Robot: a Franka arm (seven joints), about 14 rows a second.
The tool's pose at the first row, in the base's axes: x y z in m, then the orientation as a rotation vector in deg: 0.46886, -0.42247, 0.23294, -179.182, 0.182, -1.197
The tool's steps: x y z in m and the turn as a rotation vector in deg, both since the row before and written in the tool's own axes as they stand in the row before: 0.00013, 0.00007, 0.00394, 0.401, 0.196, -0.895; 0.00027, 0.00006, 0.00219, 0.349, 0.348, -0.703; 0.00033, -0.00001, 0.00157, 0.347, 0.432, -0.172; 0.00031, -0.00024, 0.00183, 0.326, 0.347, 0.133; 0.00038, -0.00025, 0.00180, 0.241, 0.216, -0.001; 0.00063, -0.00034, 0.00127, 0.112, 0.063, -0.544; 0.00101, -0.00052, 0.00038, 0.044, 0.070, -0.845; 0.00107, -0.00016, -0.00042, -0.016, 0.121, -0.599
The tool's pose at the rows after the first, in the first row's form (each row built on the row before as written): 0.46904, -0.42248, 0.22900, -178.781, -1.217, -1.511; 0.46935, -0.42249, 0.22681, -178.419, -2.308, -2.058; 0.46972, -0.42243, 0.22525, -178.056, -2.568, -2.722; 0.47008, -0.42212, 0.22344, -177.717, -2.356, -3.245; 0.47052, -0.42179, 0.22167, -177.467, -2.355, -3.570; 0.47119, -0.42138, 0.22044, -177.350, -3.197, -3.681; 0.47219, -0.42081, 0.22013, -177.291, -4.503, -3.817; 0.47323, -0.42062, 0.22060, -177.286, -5.426, -4.026
